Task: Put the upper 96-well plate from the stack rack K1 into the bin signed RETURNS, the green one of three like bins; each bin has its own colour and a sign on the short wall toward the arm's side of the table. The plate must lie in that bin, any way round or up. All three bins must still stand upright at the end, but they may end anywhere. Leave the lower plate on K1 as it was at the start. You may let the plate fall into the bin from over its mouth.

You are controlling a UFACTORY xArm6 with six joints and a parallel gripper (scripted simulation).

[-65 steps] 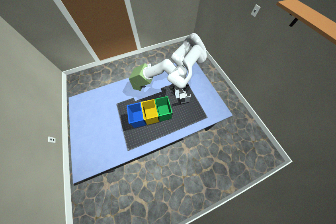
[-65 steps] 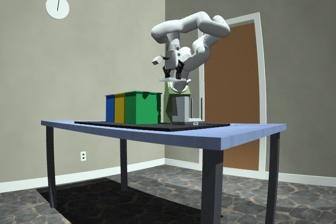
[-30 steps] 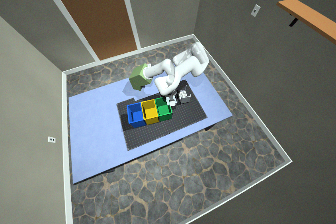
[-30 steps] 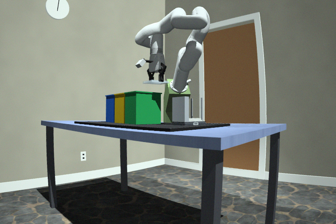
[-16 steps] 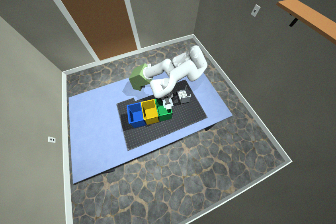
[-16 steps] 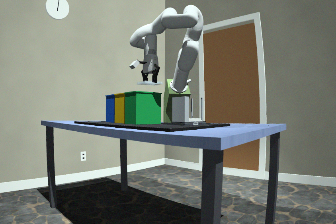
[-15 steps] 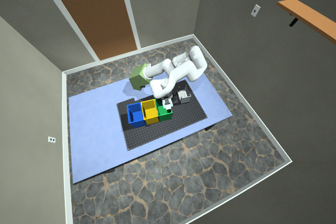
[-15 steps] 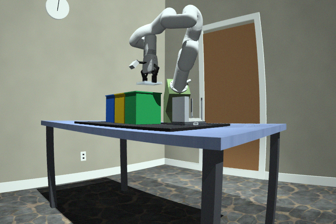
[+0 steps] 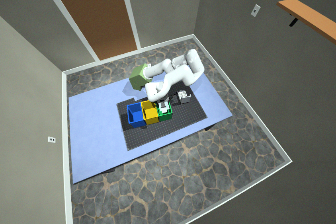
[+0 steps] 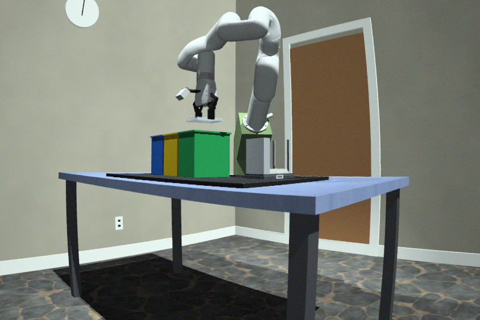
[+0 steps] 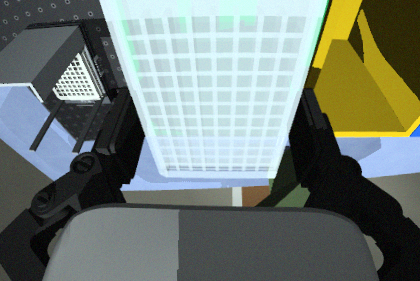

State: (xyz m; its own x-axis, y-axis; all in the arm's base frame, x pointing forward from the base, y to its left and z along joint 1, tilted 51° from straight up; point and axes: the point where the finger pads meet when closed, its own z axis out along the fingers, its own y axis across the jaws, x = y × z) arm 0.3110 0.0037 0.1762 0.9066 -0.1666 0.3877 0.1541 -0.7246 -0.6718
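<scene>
Now: the green bin 150 mm below my hand. Round my hand: blue bin: 260 mm to the right, 150 mm below, 40 mm ahead; then yellow bin: 150 mm below, 130 mm to the right, 20 mm ahead; then 96-well plate: 10 mm below.
</scene>
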